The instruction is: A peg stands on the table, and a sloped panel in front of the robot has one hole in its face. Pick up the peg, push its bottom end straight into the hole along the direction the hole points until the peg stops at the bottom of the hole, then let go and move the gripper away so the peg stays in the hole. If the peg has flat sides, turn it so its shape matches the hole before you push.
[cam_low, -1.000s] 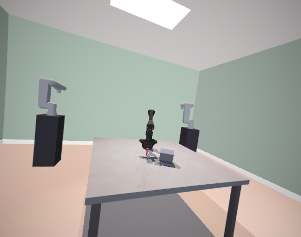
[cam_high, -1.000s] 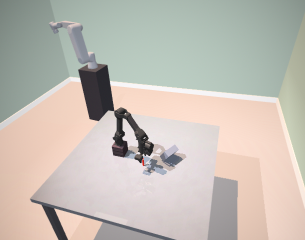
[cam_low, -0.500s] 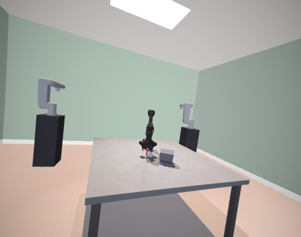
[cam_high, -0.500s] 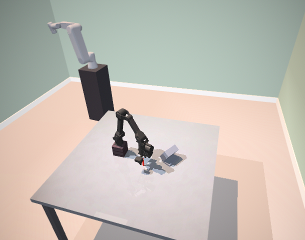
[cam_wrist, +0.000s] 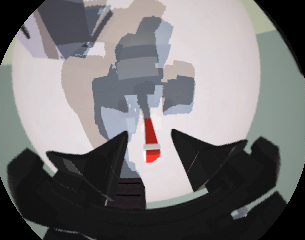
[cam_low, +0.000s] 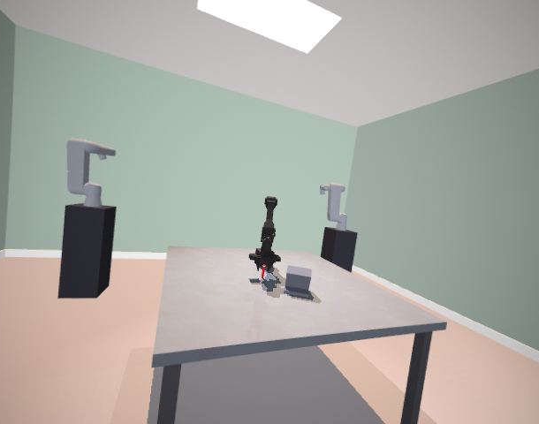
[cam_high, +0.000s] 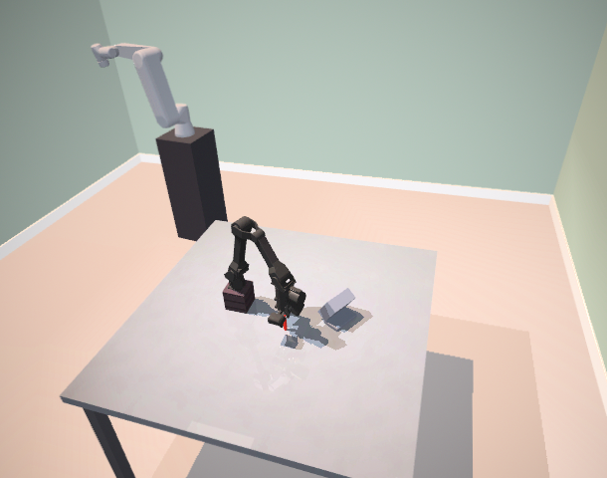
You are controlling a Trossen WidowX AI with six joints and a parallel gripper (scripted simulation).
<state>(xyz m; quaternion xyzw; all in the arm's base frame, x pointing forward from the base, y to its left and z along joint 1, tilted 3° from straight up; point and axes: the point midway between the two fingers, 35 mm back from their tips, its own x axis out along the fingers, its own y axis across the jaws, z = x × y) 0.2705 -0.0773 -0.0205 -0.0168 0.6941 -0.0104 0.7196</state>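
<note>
Now: the red peg 20 mm above my gripper tip. From my gripper tip the other things lie so: sloped grey panel 180 mm ahead, 150 mm to the left, 30 mm above.
</note>
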